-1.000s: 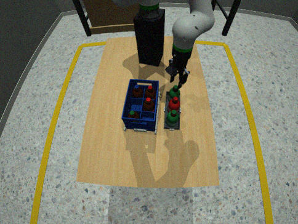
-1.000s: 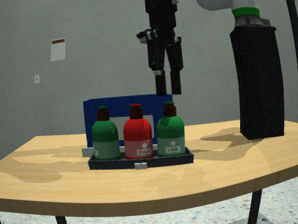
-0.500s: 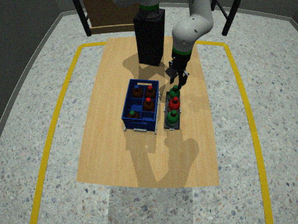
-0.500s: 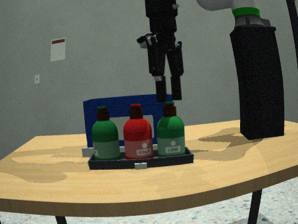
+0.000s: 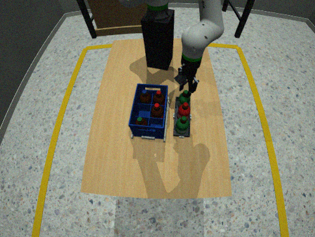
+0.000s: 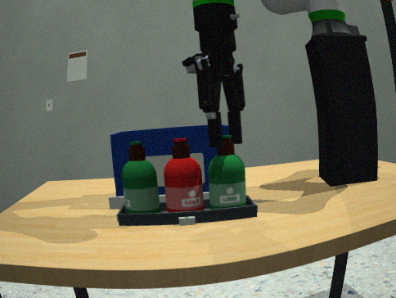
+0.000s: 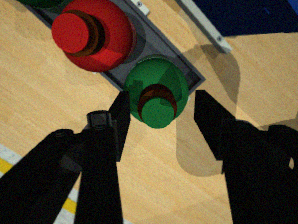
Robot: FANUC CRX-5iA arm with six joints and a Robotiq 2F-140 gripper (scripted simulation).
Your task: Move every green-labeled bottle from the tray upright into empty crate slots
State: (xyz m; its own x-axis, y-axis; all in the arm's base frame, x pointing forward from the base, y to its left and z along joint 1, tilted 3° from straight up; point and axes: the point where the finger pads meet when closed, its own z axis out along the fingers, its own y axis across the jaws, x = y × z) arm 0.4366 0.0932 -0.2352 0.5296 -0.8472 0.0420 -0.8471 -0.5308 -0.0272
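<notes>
The red cola bottle lies 90 mm ahead of my hand, 20 mm to the right of it and 90 mm below it. Also, from my hand: blue crate (70 mm ahead, 220 mm to the right, 90 mm below); tray (90 mm ahead, 20 mm to the right, 160 mm below).
</notes>
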